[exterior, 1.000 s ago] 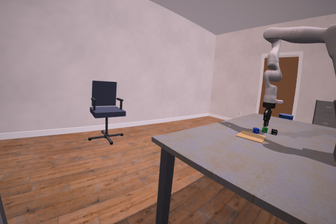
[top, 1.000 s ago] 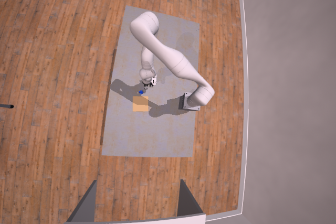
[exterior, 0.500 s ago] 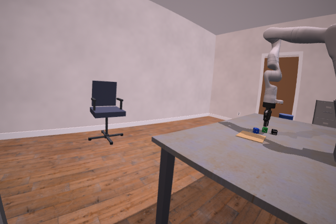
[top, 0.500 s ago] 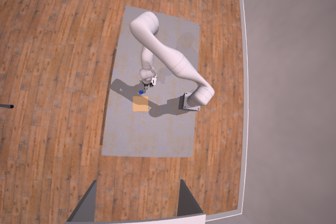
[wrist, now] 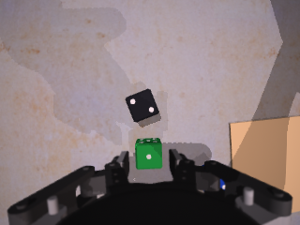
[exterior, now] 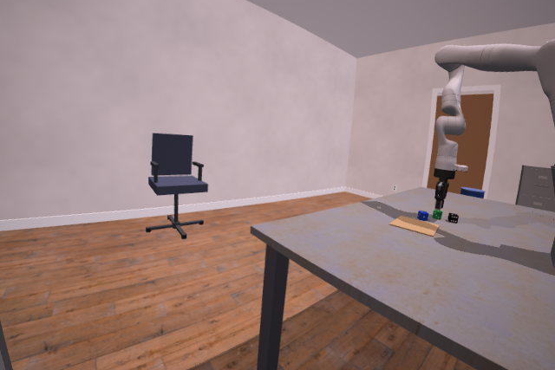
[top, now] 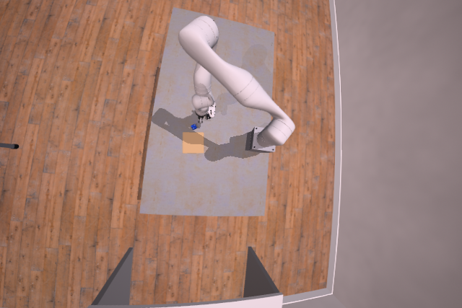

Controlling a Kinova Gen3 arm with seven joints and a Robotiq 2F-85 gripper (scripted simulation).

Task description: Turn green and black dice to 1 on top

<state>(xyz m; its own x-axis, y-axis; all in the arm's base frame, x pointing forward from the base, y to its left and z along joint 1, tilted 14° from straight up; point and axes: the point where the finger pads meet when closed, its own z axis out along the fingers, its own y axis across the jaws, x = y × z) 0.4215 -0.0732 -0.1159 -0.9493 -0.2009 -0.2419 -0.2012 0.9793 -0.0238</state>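
Now: the green die 40 mm below my hand. The rest, counted from my hand: black die (50 mm behind, 20 mm to the right, 40 mm below); blue die (20 mm ahead, 80 mm to the left, 40 mm below); tan mat (180 mm to the left, 50 mm below).
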